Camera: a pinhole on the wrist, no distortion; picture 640 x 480 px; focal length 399.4 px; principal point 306.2 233.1 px. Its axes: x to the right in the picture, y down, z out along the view. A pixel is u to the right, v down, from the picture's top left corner.
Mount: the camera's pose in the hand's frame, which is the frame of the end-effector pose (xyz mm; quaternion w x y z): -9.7 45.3 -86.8 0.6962 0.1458 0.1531 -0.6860
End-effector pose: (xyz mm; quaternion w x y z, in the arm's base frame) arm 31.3 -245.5 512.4 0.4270 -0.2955 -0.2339 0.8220
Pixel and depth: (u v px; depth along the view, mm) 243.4 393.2 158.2
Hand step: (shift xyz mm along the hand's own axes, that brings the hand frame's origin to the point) 55.5 3.6 67.1
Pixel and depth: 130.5 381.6 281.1
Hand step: 97.0 43.5 219.5
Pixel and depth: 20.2 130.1 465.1
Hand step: -127.5 154.5 475.2
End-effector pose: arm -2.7 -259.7 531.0 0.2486 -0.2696 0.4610 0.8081
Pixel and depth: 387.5 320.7 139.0
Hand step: 22.9 -37.4 27.9
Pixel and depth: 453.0 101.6 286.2
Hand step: -98.9 -170.2 131.0
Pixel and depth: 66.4 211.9 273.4
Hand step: -22.6 81.6 230.1
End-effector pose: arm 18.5 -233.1 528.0 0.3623 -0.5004 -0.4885 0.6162
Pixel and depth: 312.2 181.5 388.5
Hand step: -54.7 -121.3 264.9
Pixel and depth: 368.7 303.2 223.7
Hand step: 32.9 -78.3 102.2
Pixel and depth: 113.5 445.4 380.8
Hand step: 195.5 58.6 334.5
